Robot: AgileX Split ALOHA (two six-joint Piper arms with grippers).
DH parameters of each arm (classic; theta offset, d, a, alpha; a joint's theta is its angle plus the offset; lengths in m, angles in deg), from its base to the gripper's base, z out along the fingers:
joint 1: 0 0.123 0 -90
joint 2: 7.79 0 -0.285 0
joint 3: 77.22 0 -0.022 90
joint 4: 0 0.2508 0 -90
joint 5: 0 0 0.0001 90
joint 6: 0 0.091 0 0
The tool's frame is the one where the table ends.
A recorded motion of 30 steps. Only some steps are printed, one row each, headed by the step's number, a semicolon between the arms.
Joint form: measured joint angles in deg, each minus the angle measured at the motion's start. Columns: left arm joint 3, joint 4, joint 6, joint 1, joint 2, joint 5; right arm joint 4, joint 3, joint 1, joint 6, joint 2, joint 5.
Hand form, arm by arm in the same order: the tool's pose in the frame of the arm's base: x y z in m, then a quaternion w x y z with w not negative. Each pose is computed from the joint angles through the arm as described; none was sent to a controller.
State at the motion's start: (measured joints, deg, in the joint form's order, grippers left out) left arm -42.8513 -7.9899 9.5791 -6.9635 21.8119 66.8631; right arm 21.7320 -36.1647 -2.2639 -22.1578 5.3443 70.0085
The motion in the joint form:
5: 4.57 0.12 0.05 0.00 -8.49 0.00; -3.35 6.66 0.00 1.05 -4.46 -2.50
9: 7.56 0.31 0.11 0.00 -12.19 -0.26; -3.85 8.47 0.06 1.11 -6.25 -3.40
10: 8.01 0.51 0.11 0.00 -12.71 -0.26; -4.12 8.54 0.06 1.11 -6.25 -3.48
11: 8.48 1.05 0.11 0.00 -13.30 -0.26; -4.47 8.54 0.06 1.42 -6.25 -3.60
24: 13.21 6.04 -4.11 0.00 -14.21 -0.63; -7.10 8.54 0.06 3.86 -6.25 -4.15
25: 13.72 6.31 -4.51 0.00 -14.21 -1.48; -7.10 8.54 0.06 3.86 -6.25 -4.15
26: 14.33 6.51 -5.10 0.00 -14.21 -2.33; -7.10 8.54 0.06 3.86 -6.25 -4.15
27: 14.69 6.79 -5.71 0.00 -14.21 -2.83; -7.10 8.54 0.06 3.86 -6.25 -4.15
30: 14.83 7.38 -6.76 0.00 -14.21 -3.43; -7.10 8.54 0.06 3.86 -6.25 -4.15
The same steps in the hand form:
5: 0.0113 -0.0129 0.3159 0.44729 0.13281 0.88256 -0.05811; -0.0109 0.0270 0.2759 0.48680 -0.15788 0.85691 0.06165
9: 0.0044 -0.0118 0.3022 0.45487 0.13290 0.87880 -0.05603; -0.0112 0.0261 0.2679 0.49275 -0.15576 0.85424 0.05667
10: 0.0036 -0.0114 0.3001 0.45542 0.13281 0.87864 -0.05428; -0.0109 0.0257 0.2676 0.49253 -0.15540 0.85458 0.05436
11: 0.0027 -0.0105 0.2978 0.45638 0.13254 0.87846 -0.04956; -0.0108 0.0252 0.2676 0.49290 -0.15266 0.85498 0.05253
24: 0.0087 -0.0039 0.2747 0.42859 0.09828 0.89786 -0.02260; -0.0098 0.0214 0.2675 0.49325 -0.13194 0.85890 0.03977
25: 0.0102 -0.0037 0.2732 0.43124 0.09478 0.89698 -0.02179; -0.0098 0.0214 0.2675 0.49325 -0.13194 0.85890 0.03977
26: 0.0119 -0.0036 0.2712 0.43305 0.08988 0.89660 -0.02231; -0.0098 0.0214 0.2675 0.49325 -0.13194 0.85890 0.03977
27: 0.0129 -0.0033 0.2700 0.43411 0.08497 0.89657 -0.02220; -0.0098 0.0214 0.2675 0.49325 -0.13194 0.85890 0.03977
30: 0.0137 -0.0026 0.2700 0.43770 0.07659 0.89560 -0.02116; -0.0098 0.0214 0.2675 0.49325 -0.13194 0.85890 0.03977

